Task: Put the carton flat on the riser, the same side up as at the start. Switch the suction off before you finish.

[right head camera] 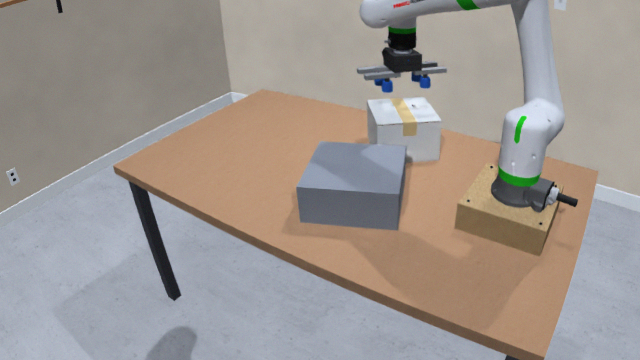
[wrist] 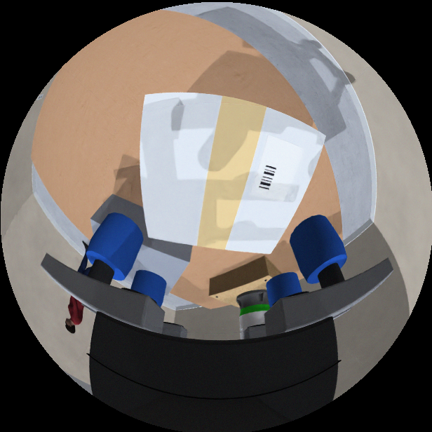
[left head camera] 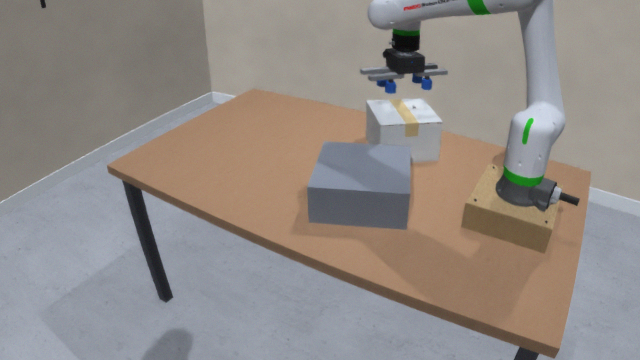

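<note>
The white carton (left head camera: 412, 142) (right head camera: 423, 142) (wrist: 172, 200) stands upright on the table behind the grey riser, with a tan tape strip and a barcode label on its top. The riser (left head camera: 360, 205) (right head camera: 350, 205) (wrist: 167, 265) is a grey block with a bare flat top; it hides part of the carton's lower front in both head views. My suction gripper (left head camera: 404, 84) (right head camera: 402, 83) (wrist: 217, 267) hangs above the carton with its four blue cups pointing down. A gap shows between the cups and the carton's top, and the cups hold nothing.
The brown table (left head camera: 225, 165) (right head camera: 225, 165) (wrist: 100, 100) bears the carton and riser. The arm's base stands on a wooden block (left head camera: 505, 227) (right head camera: 500, 227) (wrist: 240, 280) at the right of the head views. A wall (left head camera: 300, 50) (right head camera: 300, 50) rises behind the table.
</note>
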